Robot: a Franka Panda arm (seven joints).
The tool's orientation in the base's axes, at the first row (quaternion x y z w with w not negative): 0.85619, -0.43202, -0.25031, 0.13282
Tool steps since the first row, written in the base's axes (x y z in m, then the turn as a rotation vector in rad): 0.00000, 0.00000, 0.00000, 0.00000, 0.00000, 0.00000; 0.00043, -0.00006, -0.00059, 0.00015, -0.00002, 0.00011; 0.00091, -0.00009, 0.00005, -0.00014, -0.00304, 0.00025; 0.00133, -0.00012, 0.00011, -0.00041, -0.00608, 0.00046; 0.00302, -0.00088, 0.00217, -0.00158, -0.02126, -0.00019; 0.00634, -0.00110, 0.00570, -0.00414, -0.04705, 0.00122; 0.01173, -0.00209, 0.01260, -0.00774, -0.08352, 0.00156; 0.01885, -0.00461, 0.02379, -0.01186, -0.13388, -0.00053
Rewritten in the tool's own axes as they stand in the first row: 0.00000, 0.00000, 0.00000, 0.00000, 0.00000, 0.00000; 0.00045, -0.00052, 0.00026, 0.00006, -0.00004, -0.00017; 0.00051, -0.00054, -0.00054, 0.00230, 0.00200, -0.00010; 0.00073, -0.00078, -0.00081, 0.00455, 0.00408, -0.00010; 0.00154, -0.00055, -0.00345, 0.01641, 0.01355, 0.00126; 0.00228, -0.00109, -0.00822, 0.03548, 0.03116, 0.00175; 0.00361, -0.00107, -0.01693, 0.06297, 0.05530, 0.00383; 0.00570, 0.00059, -0.03016, 0.10216, 0.08693, 0.00838
